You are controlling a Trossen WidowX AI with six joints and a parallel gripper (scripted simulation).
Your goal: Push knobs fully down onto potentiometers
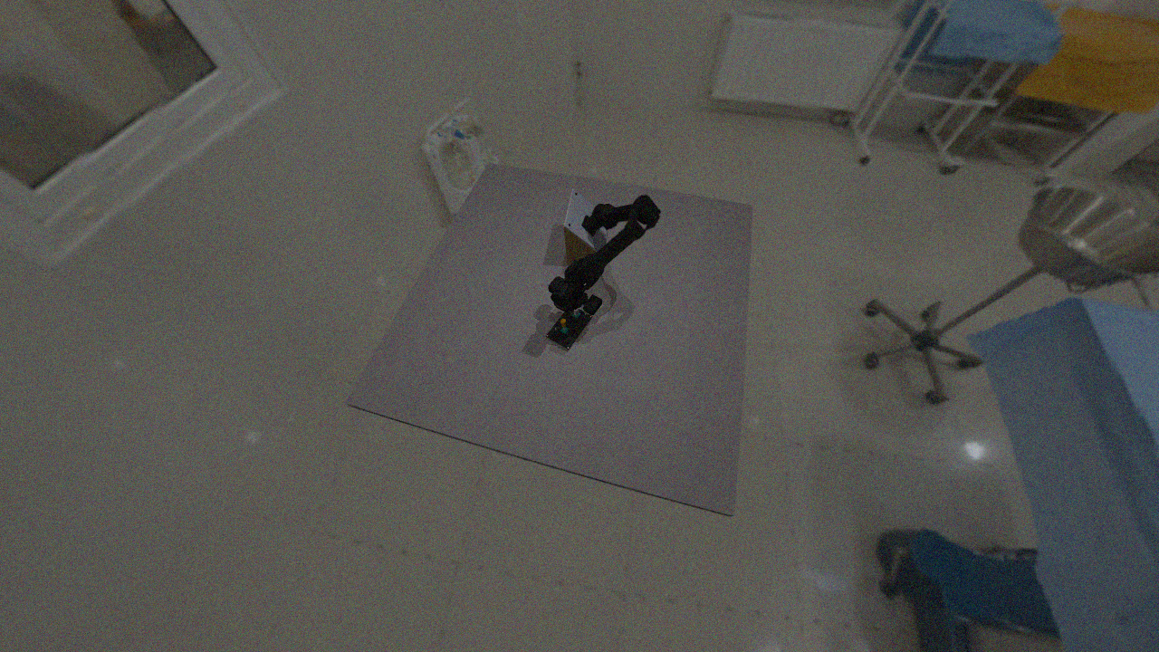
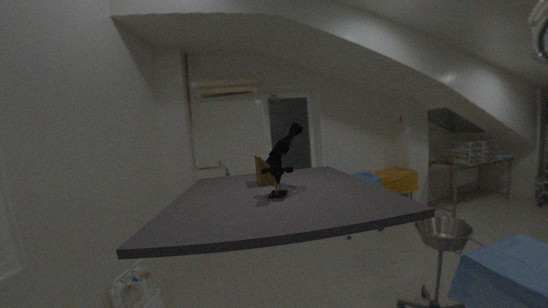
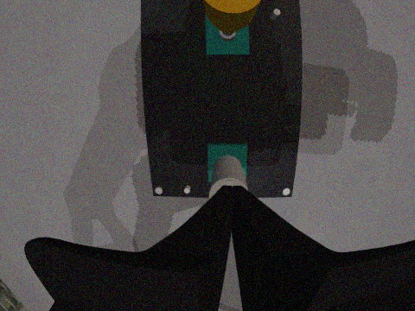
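My gripper tip is now 2 cm above the potentiometer with grey knob. Also, from my gripper tip: teal potentiometer with orange knob 7 cm ahead, 2 cm to the right, 1 cm below.
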